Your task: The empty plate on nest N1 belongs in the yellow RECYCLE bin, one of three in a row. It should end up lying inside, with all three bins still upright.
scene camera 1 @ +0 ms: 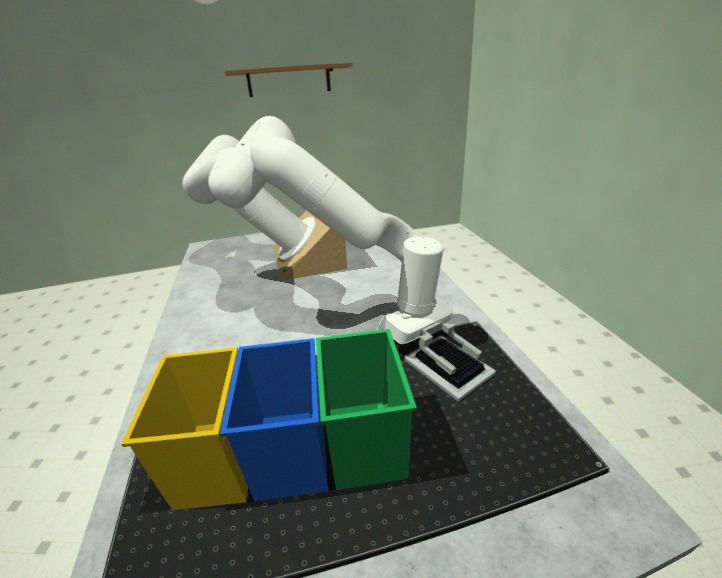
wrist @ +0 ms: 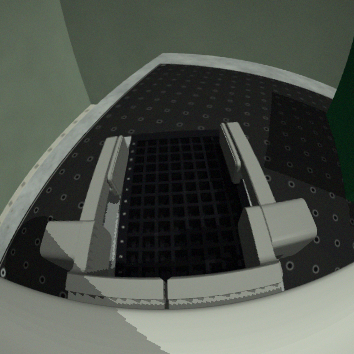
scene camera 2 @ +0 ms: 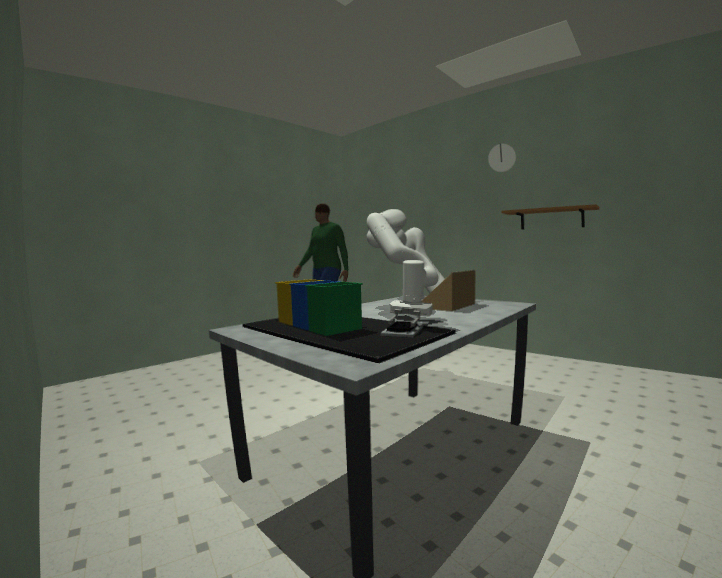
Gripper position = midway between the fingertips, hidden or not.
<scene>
In view: my gripper (scene camera 1: 466,364), a green bin (scene camera 1: 366,404), a black multi-well plate (scene camera 1: 467,367), a blue bin (scene camera 1: 272,420), a yellow bin (scene camera 1: 175,434) and a nest N1 (scene camera 1: 477,381).
The green bin is seen too in scene camera 2 (scene camera 2: 333,308). The black multi-well plate shows as well in the wrist view (wrist: 179,210). The blue bin also shows in scene camera 2 (scene camera 2: 299,300). The wrist view does not show the blue bin: it is out of frame. The wrist view misses the yellow bin: it is out of frame.
</scene>
